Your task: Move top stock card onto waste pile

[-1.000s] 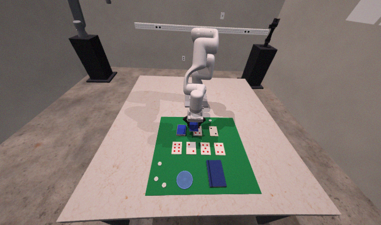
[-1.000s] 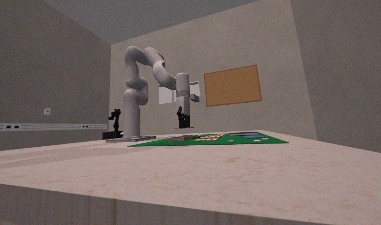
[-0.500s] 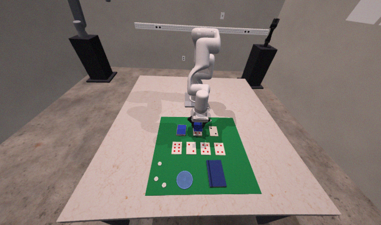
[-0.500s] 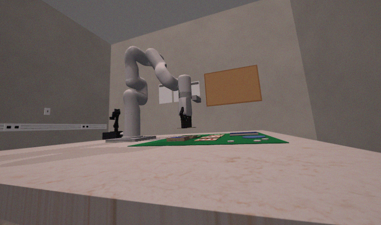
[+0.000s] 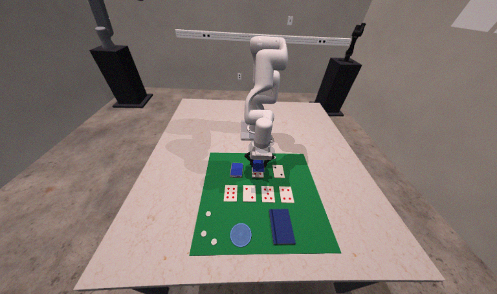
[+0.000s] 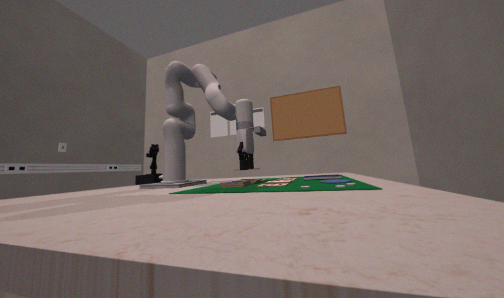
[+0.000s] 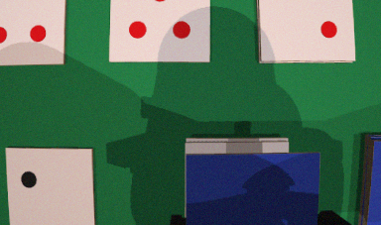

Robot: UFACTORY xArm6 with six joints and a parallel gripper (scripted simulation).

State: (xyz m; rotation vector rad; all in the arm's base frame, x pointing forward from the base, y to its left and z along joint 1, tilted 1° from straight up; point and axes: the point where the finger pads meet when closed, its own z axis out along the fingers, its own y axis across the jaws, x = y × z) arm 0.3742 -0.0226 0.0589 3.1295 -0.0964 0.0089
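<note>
Right now my hand is 12 cm short of the green mat, 1 cm to the right of it and 8 cm above it. From my hand the other things lie so: blue box (30 cm ahead, 8 cm to the left, 6 cm below).
</note>
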